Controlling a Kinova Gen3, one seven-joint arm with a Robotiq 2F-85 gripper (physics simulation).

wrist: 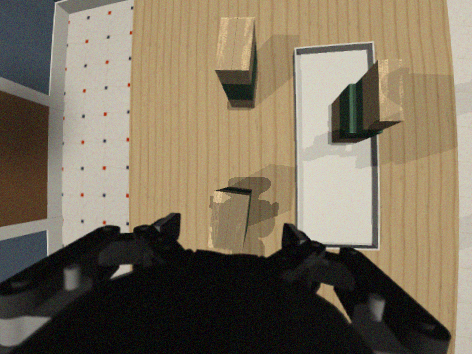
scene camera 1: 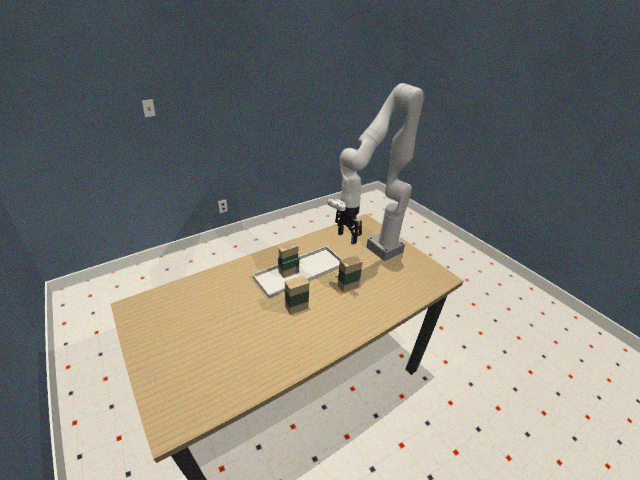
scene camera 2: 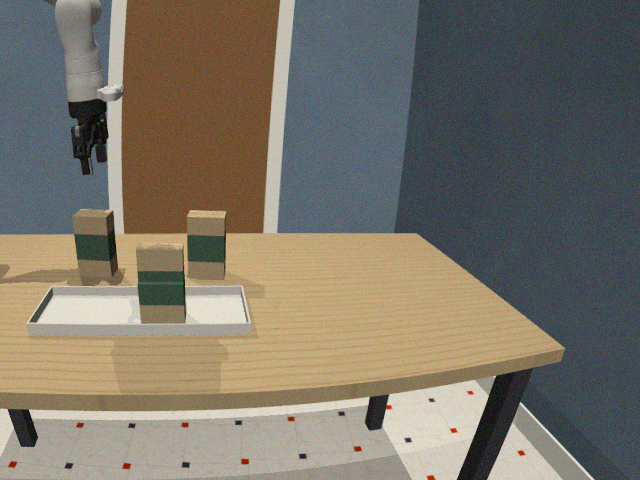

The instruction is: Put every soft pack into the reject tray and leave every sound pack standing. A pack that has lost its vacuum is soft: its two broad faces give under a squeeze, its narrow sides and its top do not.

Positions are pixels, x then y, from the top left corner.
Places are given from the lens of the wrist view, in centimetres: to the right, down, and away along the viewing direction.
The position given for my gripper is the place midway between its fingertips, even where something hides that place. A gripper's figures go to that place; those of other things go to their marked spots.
my gripper (wrist: 231,229): 0, 4, 15
white reject tray (wrist: 337,184): 20, 2, 36
